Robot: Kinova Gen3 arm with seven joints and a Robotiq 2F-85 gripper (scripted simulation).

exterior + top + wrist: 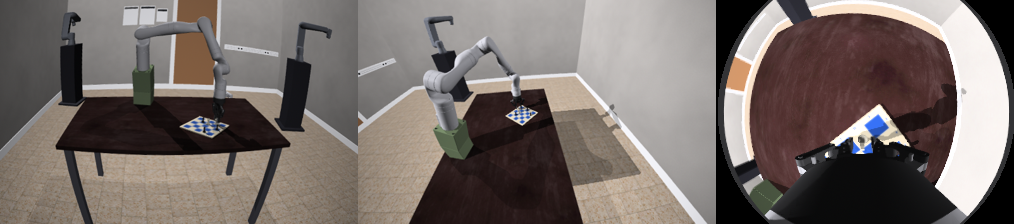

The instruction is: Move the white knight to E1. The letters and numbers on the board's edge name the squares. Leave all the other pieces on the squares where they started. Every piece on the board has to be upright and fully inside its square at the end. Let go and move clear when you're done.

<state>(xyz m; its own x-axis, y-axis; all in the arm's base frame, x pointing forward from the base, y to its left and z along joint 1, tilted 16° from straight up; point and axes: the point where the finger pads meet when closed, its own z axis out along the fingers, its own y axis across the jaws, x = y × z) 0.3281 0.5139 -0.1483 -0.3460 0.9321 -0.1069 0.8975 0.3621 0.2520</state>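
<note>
Now: hand 20 mm above the white knight. Round my hand: chessboard 70 mm to the right, 40 mm ahead, 30 mm below.
</note>
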